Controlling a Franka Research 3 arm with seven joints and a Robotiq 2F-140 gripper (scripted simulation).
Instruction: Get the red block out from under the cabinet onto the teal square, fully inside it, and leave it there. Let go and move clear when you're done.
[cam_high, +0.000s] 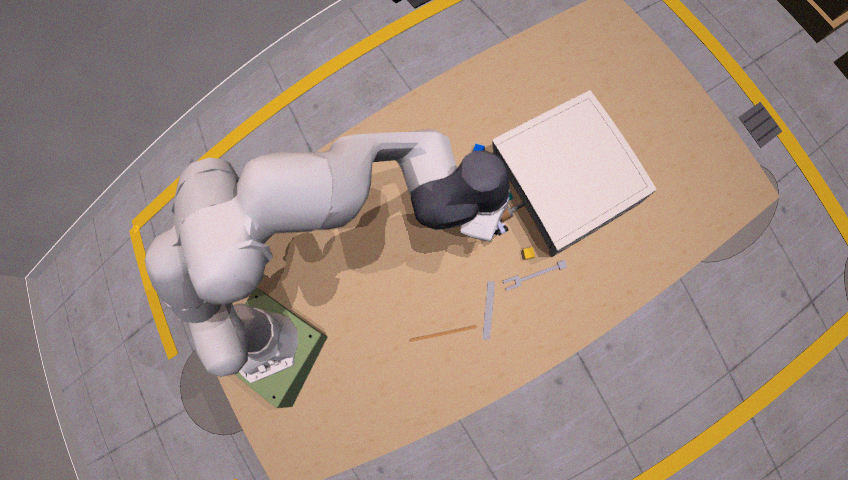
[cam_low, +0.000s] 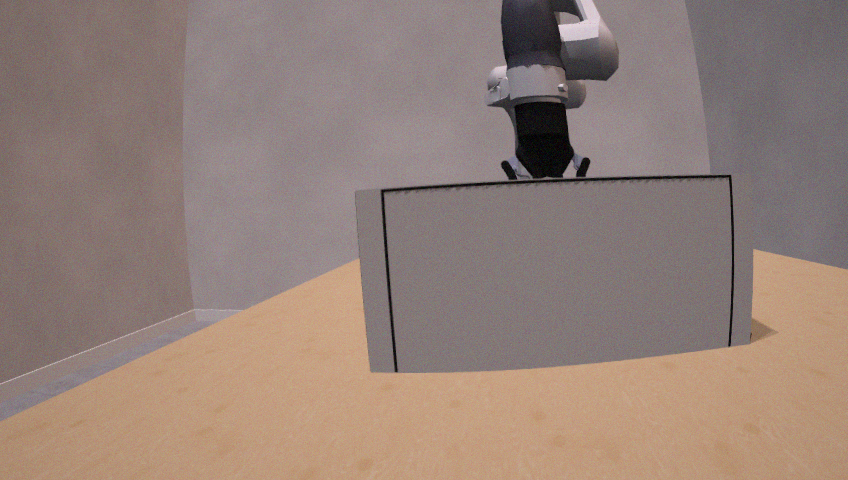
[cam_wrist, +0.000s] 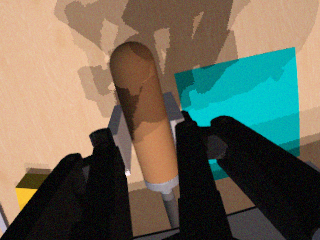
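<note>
Right now the teal square is 80 mm to the left of my hand, 40 mm below it and 40 mm ahead of it. The rest, counted from my hand: yellow block 120 mm to the right, 20 mm below, 20 mm ahead; then grey forked tool 180 mm to the right, 30 mm below, 10 mm ahead; then hook tool 130 mm ahead, 20 mm below, 10 mm to the left.
</note>
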